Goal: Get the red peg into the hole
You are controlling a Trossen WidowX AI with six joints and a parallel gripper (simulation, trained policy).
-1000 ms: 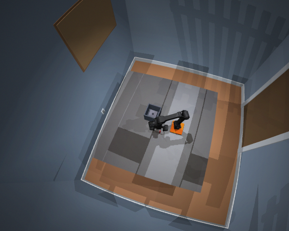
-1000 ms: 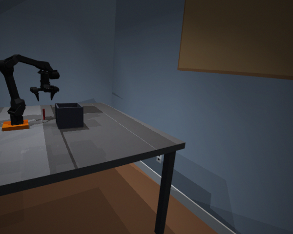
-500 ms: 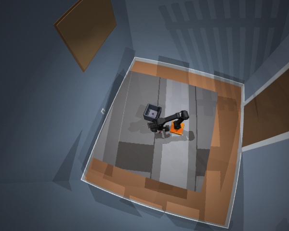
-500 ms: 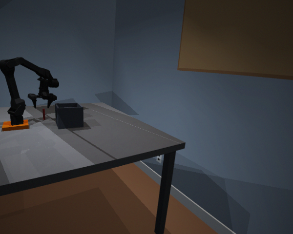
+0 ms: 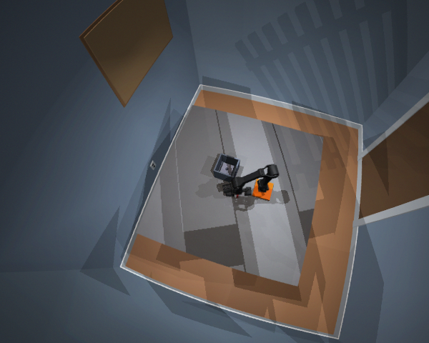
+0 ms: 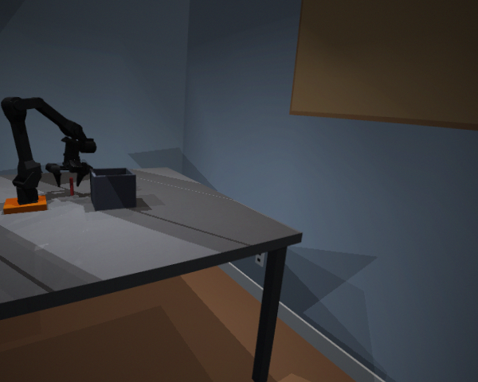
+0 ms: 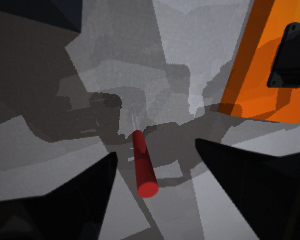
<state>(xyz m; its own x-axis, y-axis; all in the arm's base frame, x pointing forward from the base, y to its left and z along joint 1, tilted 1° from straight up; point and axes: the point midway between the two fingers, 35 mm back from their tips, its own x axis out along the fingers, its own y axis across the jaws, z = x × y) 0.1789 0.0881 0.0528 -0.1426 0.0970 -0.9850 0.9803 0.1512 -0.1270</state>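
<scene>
My gripper tip is 10 mm short of the red peg. Round my gripper tip: plate: 130 mm ahead, 200 mm to the right.
</scene>
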